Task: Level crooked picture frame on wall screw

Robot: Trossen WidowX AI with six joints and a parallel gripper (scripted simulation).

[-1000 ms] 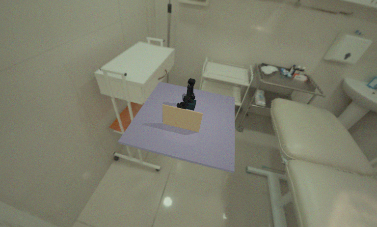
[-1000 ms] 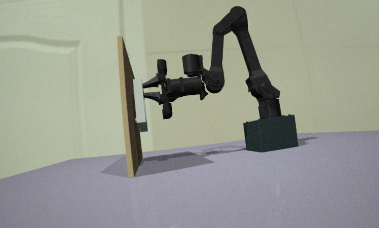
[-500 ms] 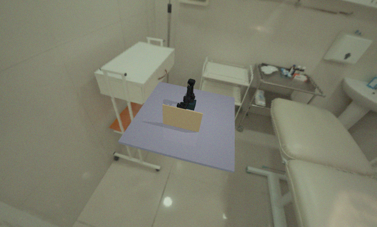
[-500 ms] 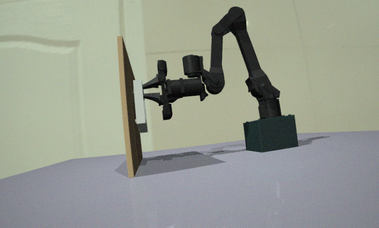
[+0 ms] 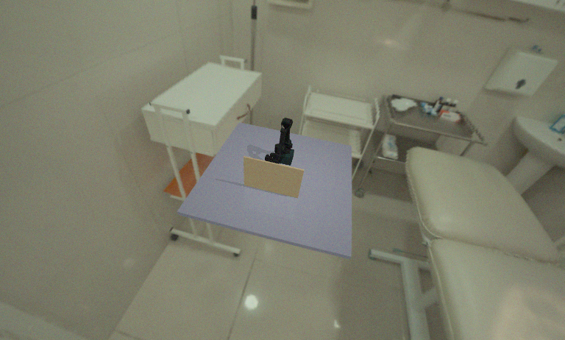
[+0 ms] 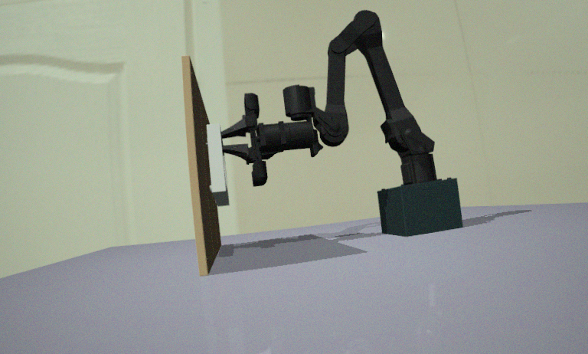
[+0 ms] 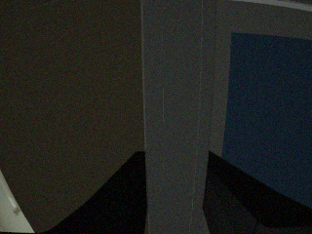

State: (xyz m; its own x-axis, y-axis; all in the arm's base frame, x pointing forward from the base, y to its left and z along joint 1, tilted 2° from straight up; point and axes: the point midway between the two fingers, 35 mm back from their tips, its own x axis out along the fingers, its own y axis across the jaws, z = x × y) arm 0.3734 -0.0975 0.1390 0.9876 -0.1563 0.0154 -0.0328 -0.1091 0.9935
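Right now my gripper tip is 50 mm above the picture frame and 10 mm to the right of it. The rest, counted from my gripper tip: wall board 70 mm below, 20 mm ahead, 10 mm to the left.
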